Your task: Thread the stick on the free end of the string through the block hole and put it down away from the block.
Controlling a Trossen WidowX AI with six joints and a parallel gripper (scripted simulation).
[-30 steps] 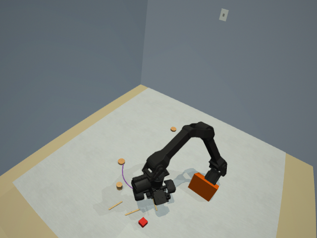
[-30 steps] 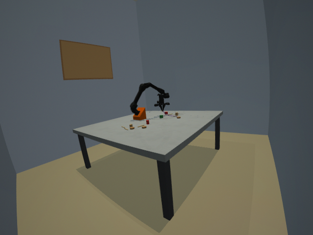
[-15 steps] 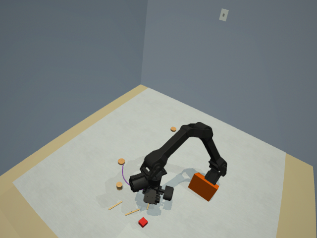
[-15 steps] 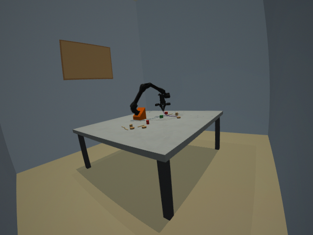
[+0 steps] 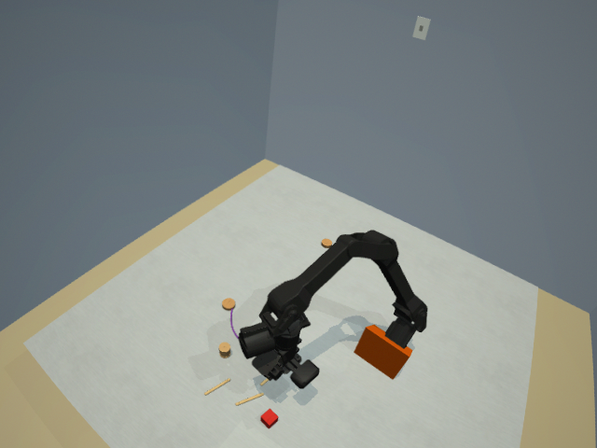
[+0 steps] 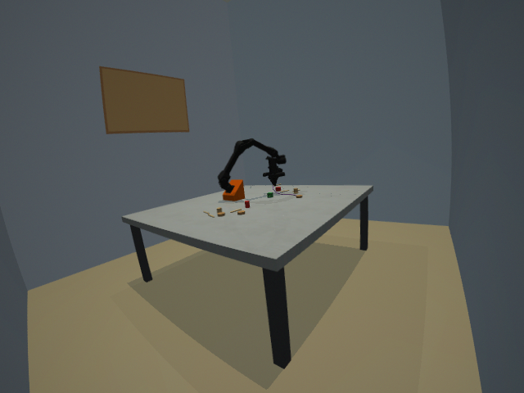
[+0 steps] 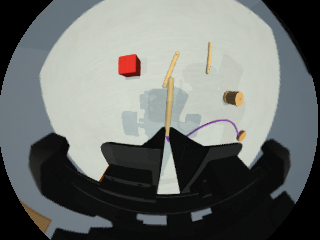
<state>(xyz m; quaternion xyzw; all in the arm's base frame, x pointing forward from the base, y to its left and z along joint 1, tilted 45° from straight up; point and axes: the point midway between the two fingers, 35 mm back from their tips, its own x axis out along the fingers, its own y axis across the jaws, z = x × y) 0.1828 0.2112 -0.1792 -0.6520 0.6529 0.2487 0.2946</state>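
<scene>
My gripper tip is now 10 mm to the right of the thin wooden stick. From my gripper tip the other things lie so: red cube (60 mm behind, 100 mm to the left, 40 mm below); red cylinder (150 mm ahead, 400 mm to the right, 40 mm below); green block (60 mm ahead, 120 mm to the right, 40 mm below).
</scene>
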